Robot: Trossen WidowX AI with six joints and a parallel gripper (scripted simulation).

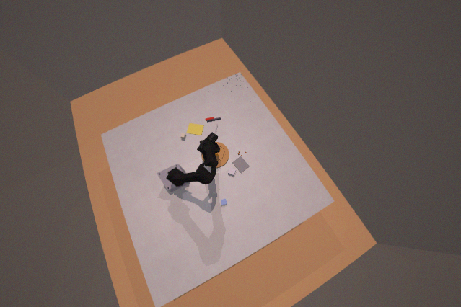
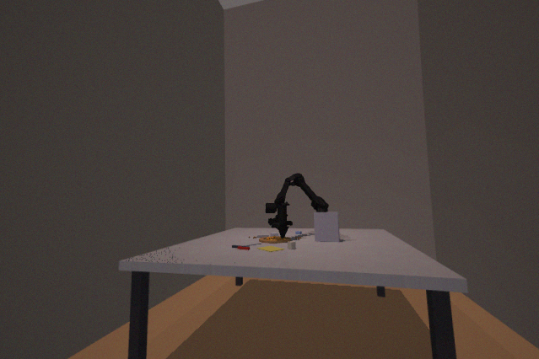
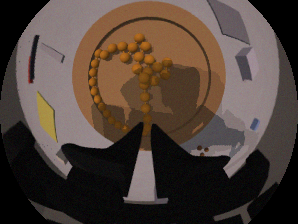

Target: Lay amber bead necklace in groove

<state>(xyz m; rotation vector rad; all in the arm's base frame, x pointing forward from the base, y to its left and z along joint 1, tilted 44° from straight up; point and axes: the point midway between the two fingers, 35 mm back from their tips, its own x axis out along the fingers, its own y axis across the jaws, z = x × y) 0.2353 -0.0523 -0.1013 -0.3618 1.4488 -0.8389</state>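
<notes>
The round bead board lies 50 mm ahead of my gripper tip, 10 mm to the right of it and 10 mm below it. Also, from my gripper tip: cream cube 80 mm behind, 240 mm to the left; then thin grey bar 150 mm ahead, 160 mm to the left, 10 mm below; then grey square plate 170 mm ahead, 170 mm to the right, 10 mm below.
</notes>
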